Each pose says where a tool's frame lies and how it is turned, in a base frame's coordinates. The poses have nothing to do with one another.
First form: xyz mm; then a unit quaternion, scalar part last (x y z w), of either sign.
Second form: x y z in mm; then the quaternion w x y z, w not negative. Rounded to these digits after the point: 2 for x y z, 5 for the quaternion.
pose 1, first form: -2.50 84.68 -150.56 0.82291 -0.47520 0.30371 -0.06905
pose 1, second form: -2.50 84.68 -150.56 0.06905 -0.82291 0.47520 -0.30371
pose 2, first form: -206.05 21.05 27.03 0.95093 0.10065 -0.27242 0.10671
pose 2, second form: -206.05 21.05 27.03 0.10671 0.95093 0.10065 -0.27242
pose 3, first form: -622.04 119.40 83.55 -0.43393 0.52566 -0.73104 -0.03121
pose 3, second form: -622.04 119.40 83.55 0.03121 0.43393 -0.52566 0.73104
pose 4, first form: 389.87 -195.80 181.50 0.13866 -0.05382 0.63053 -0.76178
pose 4, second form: 389.87 -195.80 181.50 0.76178 -0.13866 0.05382 -0.63053
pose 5, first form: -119.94 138.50 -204.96 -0.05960 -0.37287 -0.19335 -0.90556
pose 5, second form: -119.94 138.50 -204.96 0.90556 0.05960 0.37287 0.19335
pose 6, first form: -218.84 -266.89 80.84 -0.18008 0.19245 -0.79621 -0.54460
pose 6, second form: -218.84 -266.89 80.84 0.54460 0.18008 -0.19245 0.79621
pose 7, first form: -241.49 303.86 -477.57 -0.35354 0.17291 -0.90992 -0.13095
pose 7, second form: -241.49 303.86 -477.57 0.13095 0.35354 -0.17291 0.90992
